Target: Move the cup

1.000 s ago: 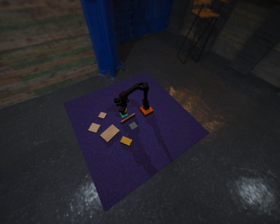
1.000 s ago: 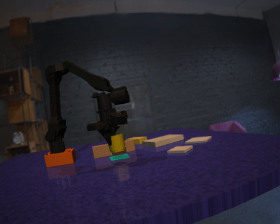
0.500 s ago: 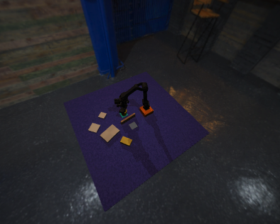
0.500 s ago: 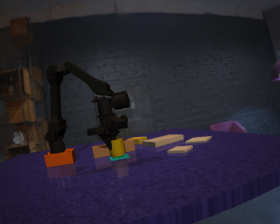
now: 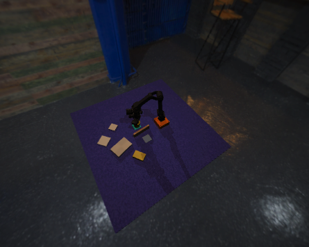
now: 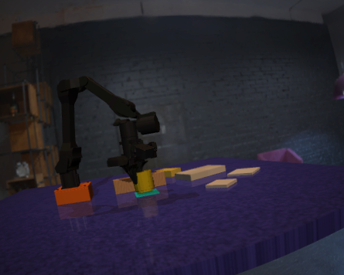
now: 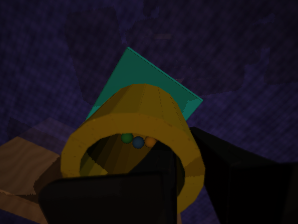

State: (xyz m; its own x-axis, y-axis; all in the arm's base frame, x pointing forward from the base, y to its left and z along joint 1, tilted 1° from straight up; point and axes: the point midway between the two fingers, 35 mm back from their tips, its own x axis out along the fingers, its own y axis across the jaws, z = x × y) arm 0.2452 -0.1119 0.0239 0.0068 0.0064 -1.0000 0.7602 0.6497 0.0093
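My gripper tip is 30 mm short of the teal pad, 20 mm to the right of it and 50 mm above it. Also, from my gripper tip: wooden bar: 20 mm ahead, 110 mm to the left, 30 mm below; then grey pad: 10 mm ahead, 210 mm to the left, 50 mm below.
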